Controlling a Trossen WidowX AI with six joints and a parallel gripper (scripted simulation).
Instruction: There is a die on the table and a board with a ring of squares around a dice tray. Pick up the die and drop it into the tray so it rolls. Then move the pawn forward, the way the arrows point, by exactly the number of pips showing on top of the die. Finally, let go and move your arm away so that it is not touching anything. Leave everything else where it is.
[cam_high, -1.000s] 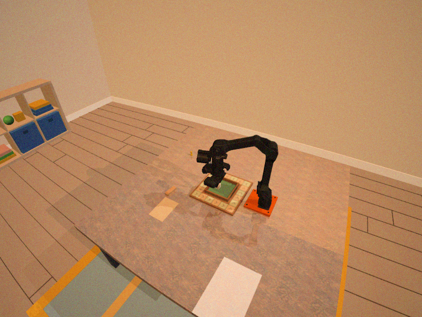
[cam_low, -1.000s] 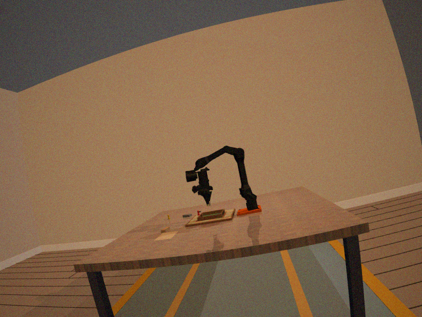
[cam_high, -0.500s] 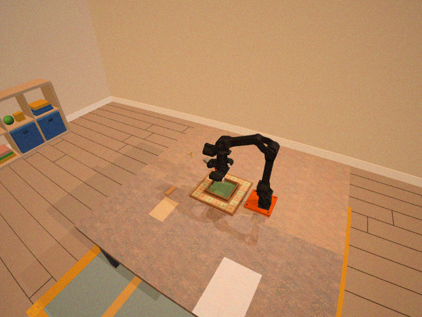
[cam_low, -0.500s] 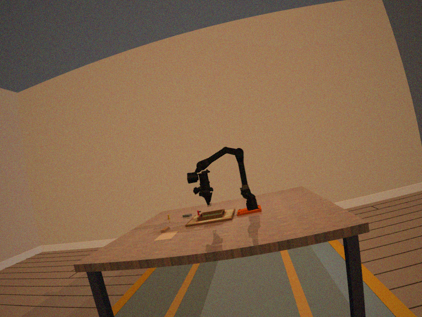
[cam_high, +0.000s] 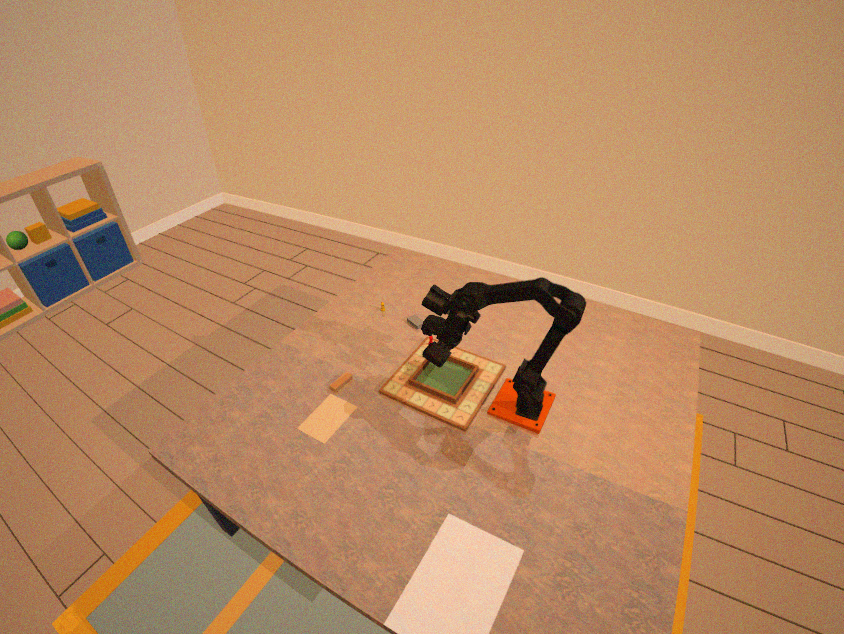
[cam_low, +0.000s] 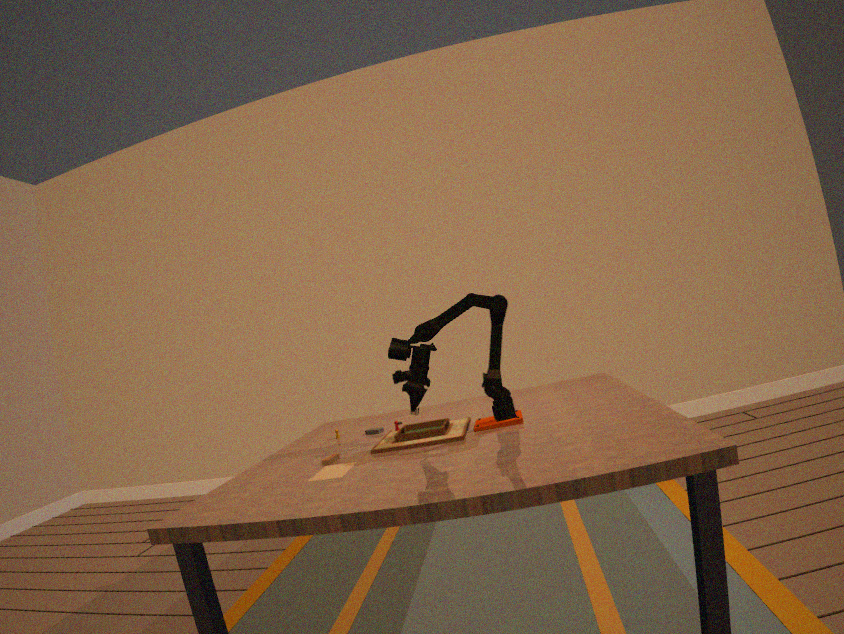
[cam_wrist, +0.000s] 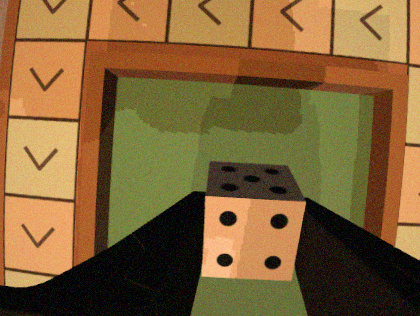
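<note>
Right now the red pawn is 12 cm to the right of my gripper tip, 9 cm ahead of it and 6 cm below it. Also, from my gripper tip: white die: right at my gripper tip; then grey block: 21 cm to the right, 19 cm ahead, 8 cm below; then green tray: 8 cm below, 2 cm behind.
</note>
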